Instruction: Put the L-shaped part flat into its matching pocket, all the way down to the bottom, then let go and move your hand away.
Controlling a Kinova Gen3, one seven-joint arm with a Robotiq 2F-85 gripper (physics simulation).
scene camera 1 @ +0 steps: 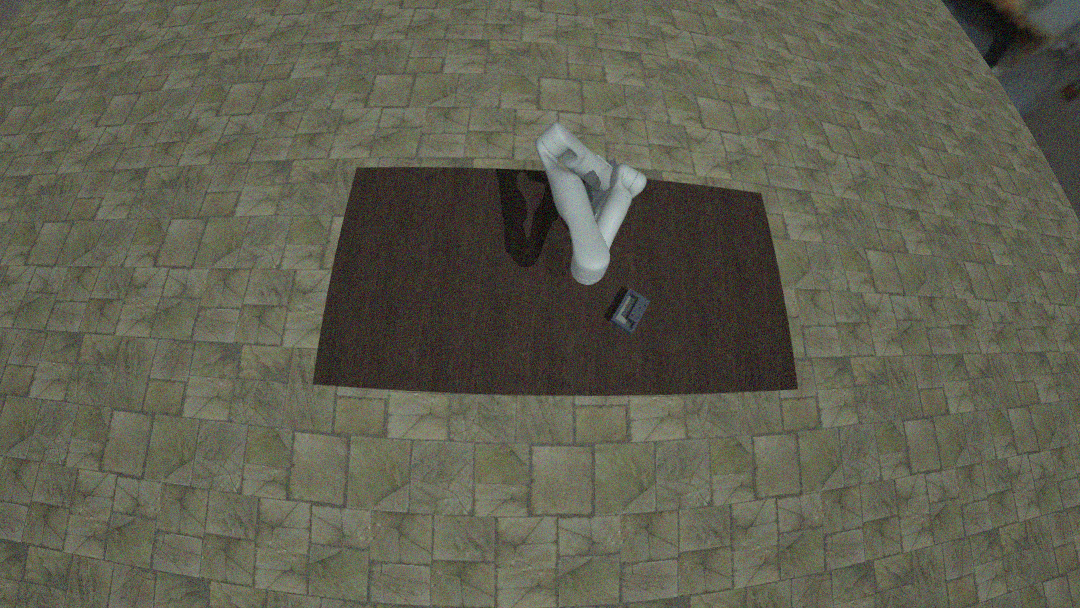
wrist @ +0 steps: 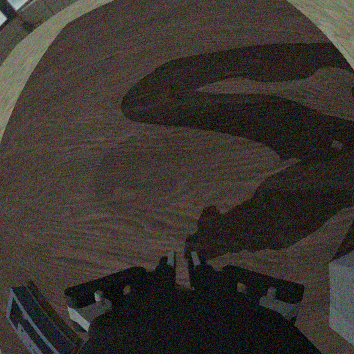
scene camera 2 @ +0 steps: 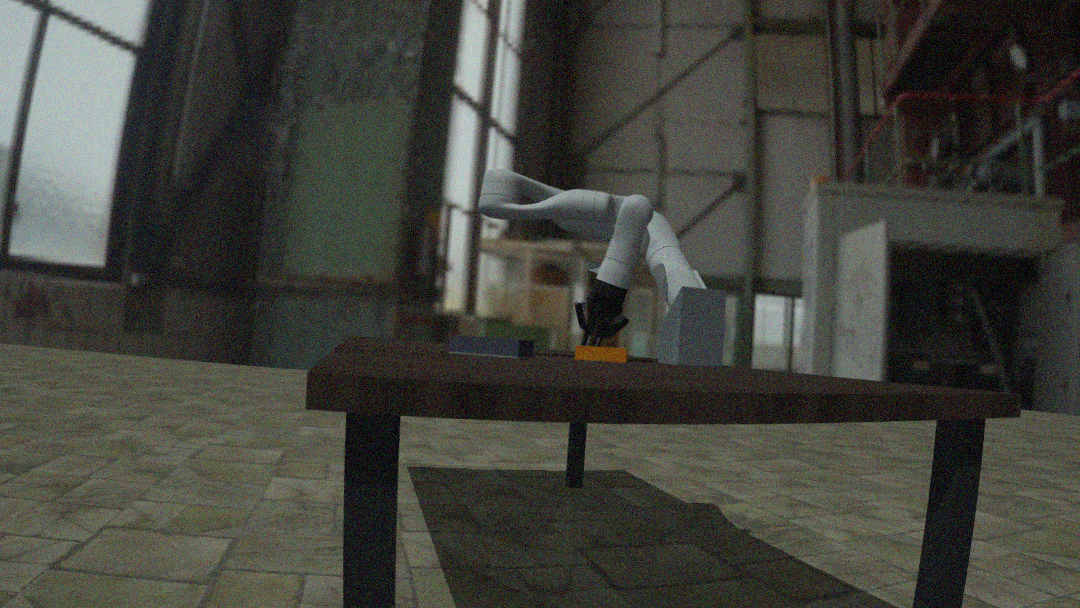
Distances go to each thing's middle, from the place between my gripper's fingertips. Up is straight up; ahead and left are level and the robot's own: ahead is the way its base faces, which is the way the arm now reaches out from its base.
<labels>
My gripper is now 2 cm past the orange L-shaped part (scene camera 2: 607, 354) and 7 cm to the right of it.
</labels>
